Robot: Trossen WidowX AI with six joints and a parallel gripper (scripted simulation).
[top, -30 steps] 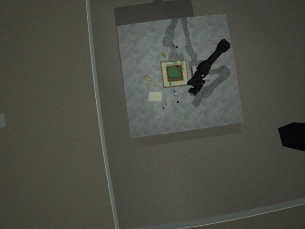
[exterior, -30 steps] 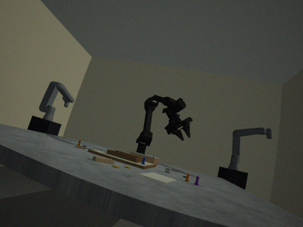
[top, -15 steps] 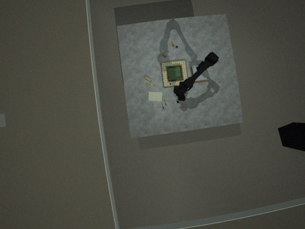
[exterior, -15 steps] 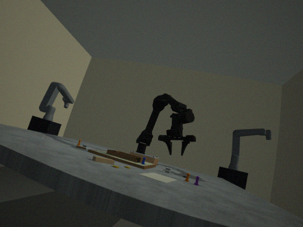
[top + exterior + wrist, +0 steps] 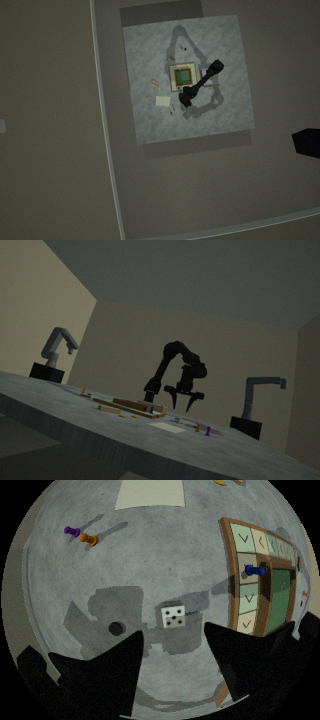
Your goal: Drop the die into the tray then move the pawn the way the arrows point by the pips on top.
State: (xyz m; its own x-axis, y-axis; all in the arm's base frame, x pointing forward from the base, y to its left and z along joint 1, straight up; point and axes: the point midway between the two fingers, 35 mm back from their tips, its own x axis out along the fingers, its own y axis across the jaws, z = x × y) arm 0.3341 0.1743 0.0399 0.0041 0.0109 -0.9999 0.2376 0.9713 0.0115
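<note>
My gripper tip is 40 mm above the white die. The rest, counted from my gripper tip: green dice tray 230 mm to the right, 70 mm behind, 50 mm below; then blue pawn 130 mm to the right, 30 mm below, 20 mm ahead; then cream card 220 mm ahead, 60 mm below, 50 mm to the right.
</note>
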